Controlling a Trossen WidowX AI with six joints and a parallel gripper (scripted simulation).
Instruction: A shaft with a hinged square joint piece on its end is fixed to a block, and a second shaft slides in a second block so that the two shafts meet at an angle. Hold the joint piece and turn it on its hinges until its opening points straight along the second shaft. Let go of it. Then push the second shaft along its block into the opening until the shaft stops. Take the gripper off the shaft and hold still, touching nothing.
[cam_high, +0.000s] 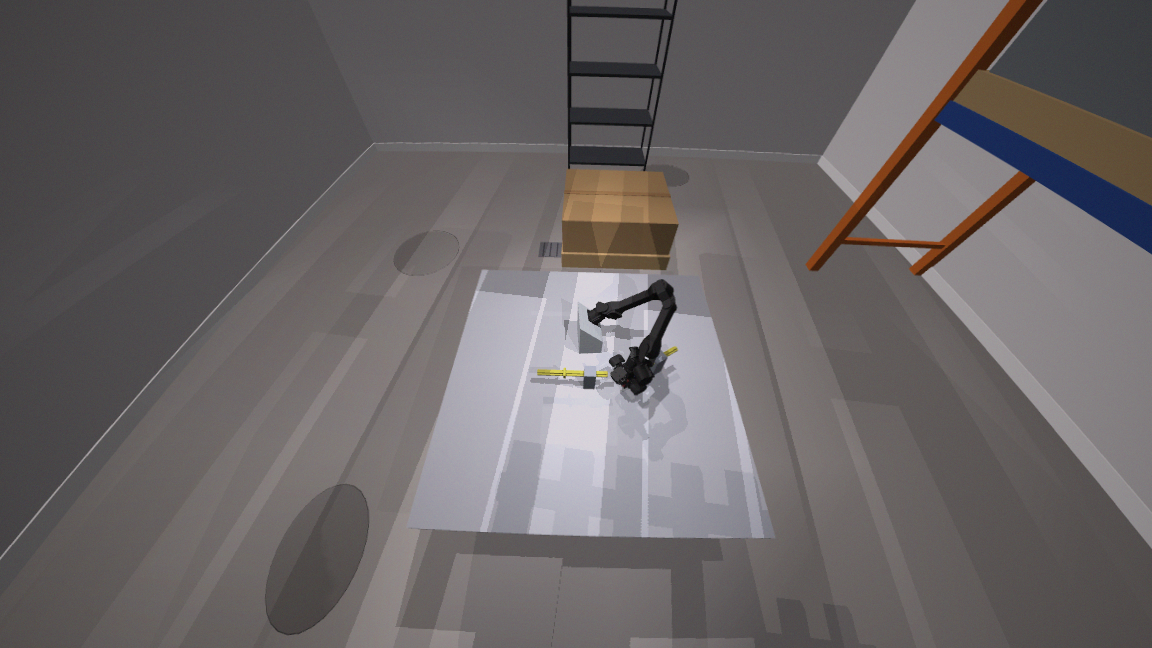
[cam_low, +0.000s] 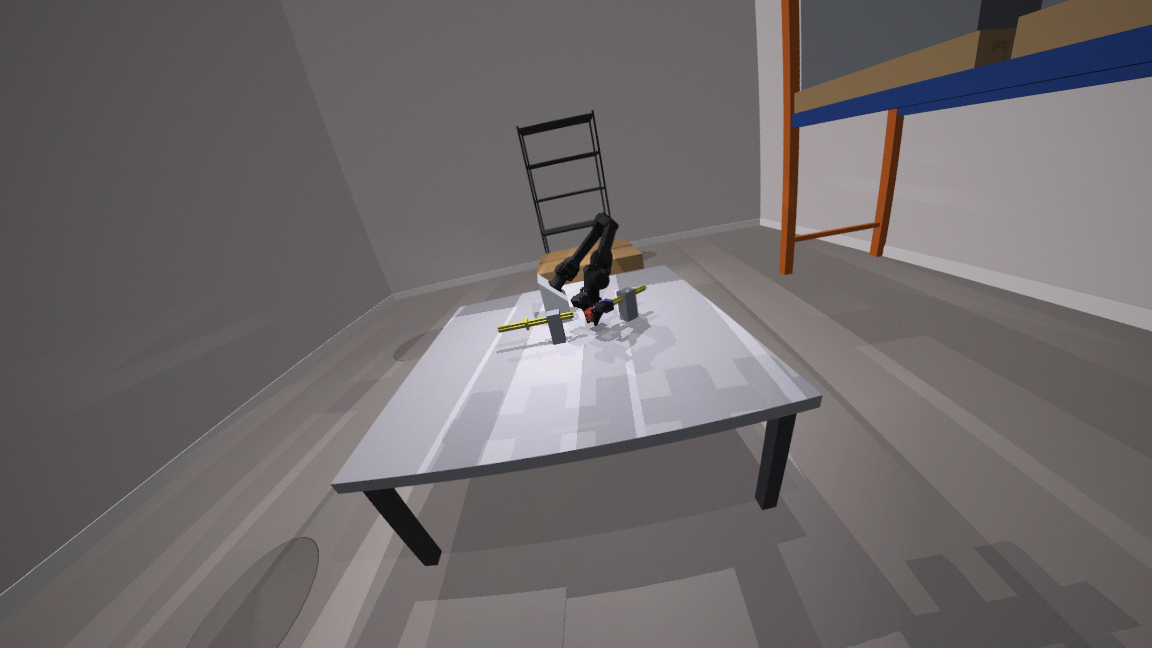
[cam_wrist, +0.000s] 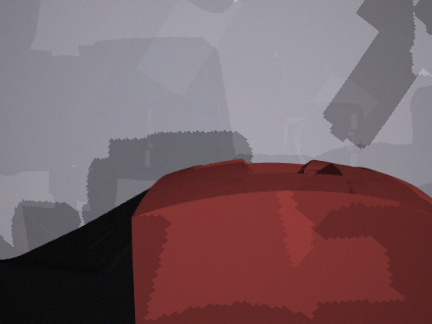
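The red joint piece lies 10 mm behind my gripper tip, 10 mm to the left of it and 40 mm above it.
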